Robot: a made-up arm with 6 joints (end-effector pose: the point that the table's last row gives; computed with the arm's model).
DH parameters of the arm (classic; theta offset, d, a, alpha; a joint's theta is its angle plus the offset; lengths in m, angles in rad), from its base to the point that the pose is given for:
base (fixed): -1.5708 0.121 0 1.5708
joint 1: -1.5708 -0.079 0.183 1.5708
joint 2: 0 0.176 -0.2 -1.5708
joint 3: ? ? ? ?
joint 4: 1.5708 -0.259 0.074 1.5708
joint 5: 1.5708 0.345 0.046 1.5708
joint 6: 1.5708 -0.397 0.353 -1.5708
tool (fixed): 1.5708 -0.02 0 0
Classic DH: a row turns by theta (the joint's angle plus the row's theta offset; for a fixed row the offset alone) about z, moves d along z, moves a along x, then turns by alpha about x.
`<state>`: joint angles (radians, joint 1 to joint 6).
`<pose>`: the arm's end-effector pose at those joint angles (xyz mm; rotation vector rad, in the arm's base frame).
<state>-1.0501 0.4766 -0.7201 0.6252 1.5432 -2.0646</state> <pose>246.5 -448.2 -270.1 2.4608 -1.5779 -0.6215</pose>
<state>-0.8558 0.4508 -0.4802 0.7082 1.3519 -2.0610</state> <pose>293.4 -524.8 -92.0 2.3125 -1.3360 -0.3690</pose>
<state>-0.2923 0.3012 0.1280 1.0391 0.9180 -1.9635</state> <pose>175.1 -495.5 436.3 1.3555 -1.0790 -0.0766</pose>
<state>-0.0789 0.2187 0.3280 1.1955 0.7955 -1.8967</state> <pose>42.3 -374.3 605.0 0.9159 -1.1581 -0.0122</pose>
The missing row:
joint 3: 1.5708 0.161 0.119 1.5708
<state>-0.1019 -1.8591 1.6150 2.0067 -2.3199 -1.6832</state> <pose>492.0 407.6 -58.0 -2.2795 1.0783 -0.9008</pose>
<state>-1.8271 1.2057 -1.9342 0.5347 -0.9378 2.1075</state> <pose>-149.3 270.7 451.6 2.1205 0.0256 1.8047</pose>
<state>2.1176 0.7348 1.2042 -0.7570 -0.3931 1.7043</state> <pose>613.3 -372.1 -256.1 0.8027 -1.5039 -0.6005</pose>
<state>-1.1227 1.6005 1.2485 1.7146 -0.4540 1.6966</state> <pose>869.9 -141.3 592.8 -2.0162 0.8446 0.4310</pose>
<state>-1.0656 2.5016 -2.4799 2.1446 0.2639 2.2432</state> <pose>156.9 -350.3 321.4 -0.4828 -1.0214 -1.2204</pose>
